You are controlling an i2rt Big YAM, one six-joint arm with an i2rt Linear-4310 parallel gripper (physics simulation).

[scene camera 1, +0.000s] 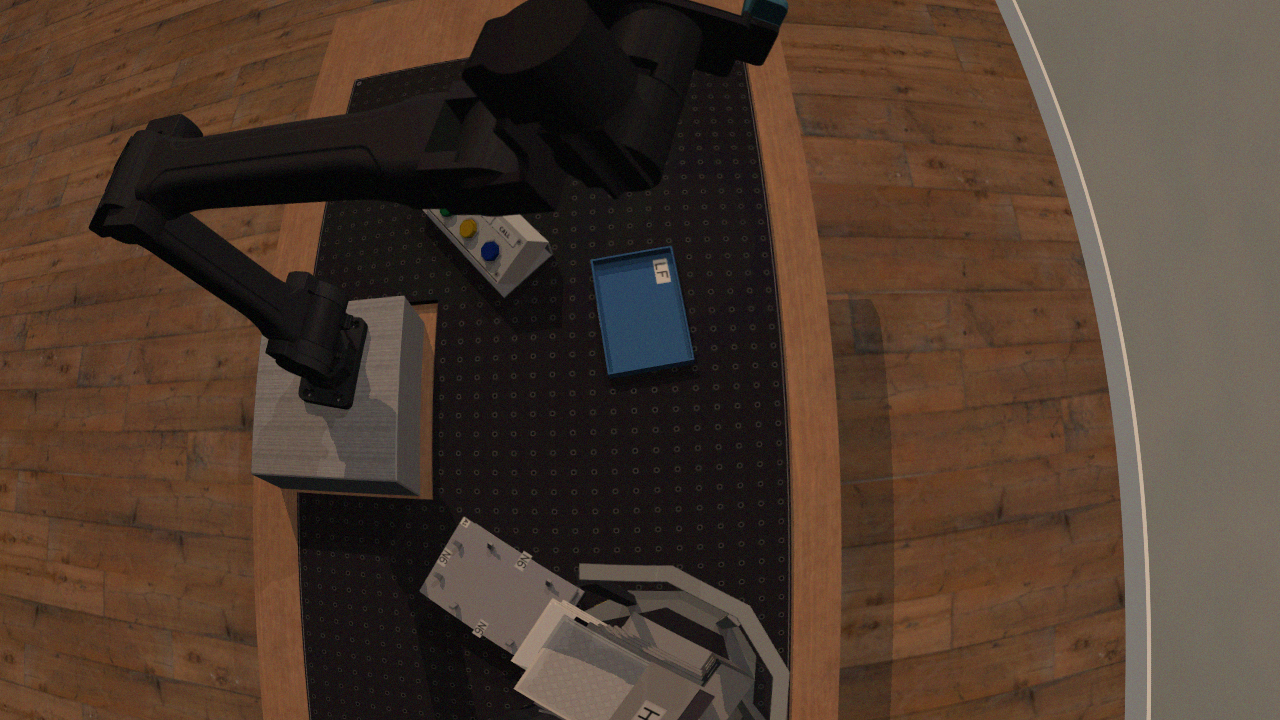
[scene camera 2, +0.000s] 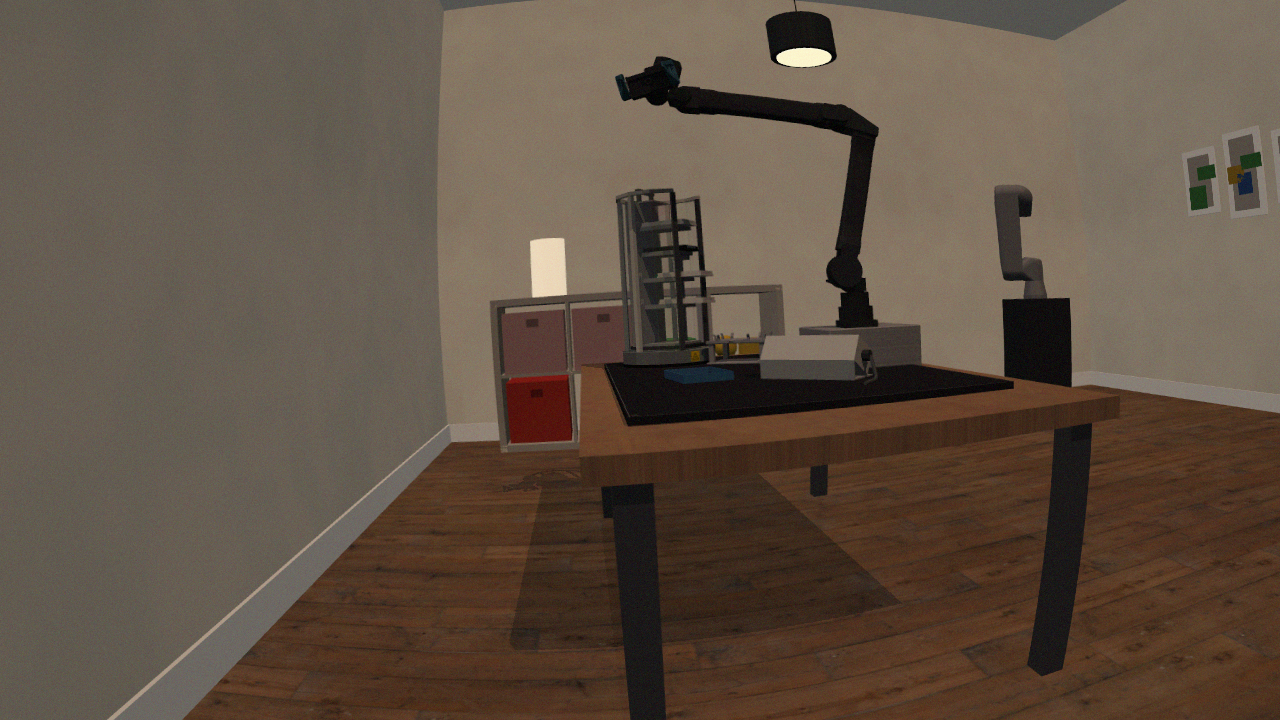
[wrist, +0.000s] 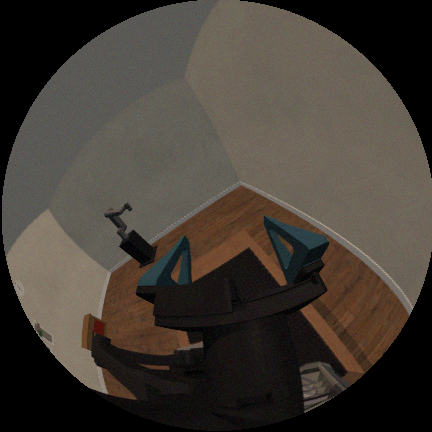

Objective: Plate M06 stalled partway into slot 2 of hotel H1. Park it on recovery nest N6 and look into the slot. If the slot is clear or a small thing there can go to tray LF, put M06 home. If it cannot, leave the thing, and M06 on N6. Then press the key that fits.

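Places are measured from the arm's base along level axes (x back, y right, z up), in millimetres.
Pixels of known places: gripper, fingertip midpoint: [scene camera 2: 641,70] [wrist: 224,229]; arm's base at its link origin: [scene camera 1: 334,362] [scene camera 2: 856,326] [wrist: 198,357].
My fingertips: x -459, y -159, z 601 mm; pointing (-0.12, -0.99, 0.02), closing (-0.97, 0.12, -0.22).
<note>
For each thing: its top centre in the pictures, then the offset to it from my fingertips. "spot": a spot on its surface instead.
- upper plate at a spot on its surface: [scene camera 2: 696,273] spot: dx +86, dy +412, dz -452 mm
- lower plate at its top centre: [scene camera 2: 687,298] dx +56, dy +470, dz -515 mm
- Nest N6 at its top centre: [scene camera 1: 492,590] [scene camera 2: 742,332] dx +197, dy +408, dz -613 mm
- pale plate at its top centre: [scene camera 1: 585,662] [scene camera 2: 685,271] dx +55, dy +471, dz -444 mm
- Tray LF at its top centre: [scene camera 1: 640,307] [scene camera 2: 697,370] dx +76, dy +23, dz -671 mm
- key box at its top centre: [scene camera 1: 467,200] [scene camera 2: 815,334] dx +315, dy -84, dz -605 mm
- yellow key at its top centre: [scene camera 1: 467,225] dx +310, dy -51, dz -614 mm
- green key at its top centre: [scene camera 1: 446,204] dx +348, dy -82, dz -614 mm
My gripper [scene camera 2: 621,86] [wrist: 224,229] is open and empty, high above the table's far end from the hotel. Hotel H1 [scene camera 1: 626,571] [scene camera 2: 666,356] stands at the lower right of the overhead view. Several plates show in it; in the side view an upper plate [scene camera 2: 696,273] and a lower plate [scene camera 2: 696,300] stick out to the right. I cannot read which is M06, and the inside of slot 2 is hidden. Nest N6 [scene camera 1: 487,573] bears no plate on its visible part; a pale plate [scene camera 1: 539,631] overhangs its right end. Tray LF [scene camera 1: 642,322] [scene camera 2: 699,375] holds nothing visible.
The key box [scene camera 1: 523,259] [scene camera 2: 810,358] stands between tray LF and the arm. Its blue key [scene camera 1: 489,250] and yellow key [scene camera 1: 468,229] show; the green key [scene camera 1: 444,212] is partly covered by the arm. The arm's grey pedestal [scene camera 1: 340,447] [scene camera 2: 895,344] stands at the table's left edge.
</note>
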